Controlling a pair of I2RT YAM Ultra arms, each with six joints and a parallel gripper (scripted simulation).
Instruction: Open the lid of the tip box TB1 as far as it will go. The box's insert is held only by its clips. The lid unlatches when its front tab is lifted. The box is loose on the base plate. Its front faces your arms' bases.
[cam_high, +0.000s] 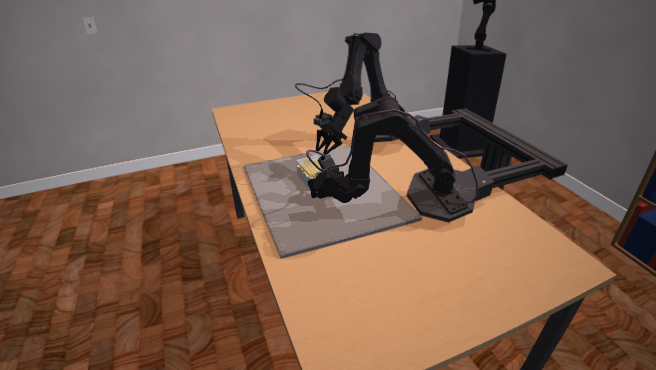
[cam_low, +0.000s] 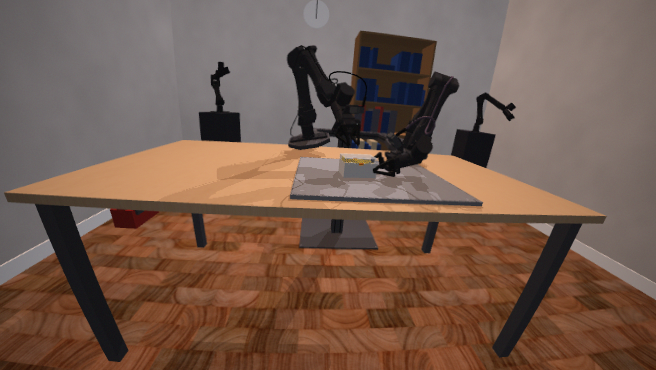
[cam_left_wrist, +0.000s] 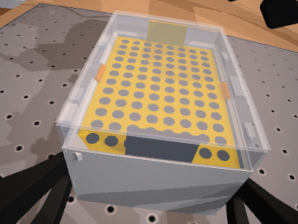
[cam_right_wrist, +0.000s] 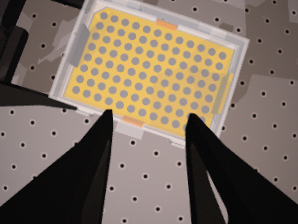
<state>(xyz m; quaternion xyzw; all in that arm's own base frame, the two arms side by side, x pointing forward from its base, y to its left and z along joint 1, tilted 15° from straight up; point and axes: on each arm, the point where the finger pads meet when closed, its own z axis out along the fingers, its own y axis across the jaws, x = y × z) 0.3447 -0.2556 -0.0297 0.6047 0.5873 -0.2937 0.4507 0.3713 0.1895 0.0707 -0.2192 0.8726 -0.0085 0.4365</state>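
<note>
Now: right hand 70 mm above the tip box, 40 mm short of it and 20 mm to the right of it. The rest, counted from my right hand: yellow hole-grid insert 50 mm below, 40 mm ahead, 20 mm to the left.
My left hand is 50 mm to the left of the tip box, 10 mm below it and 10 mm short of it. Also, from my left hand: yellow hole-grid insert (50 mm to the right, 20 mm ahead, 20 mm above).
</note>
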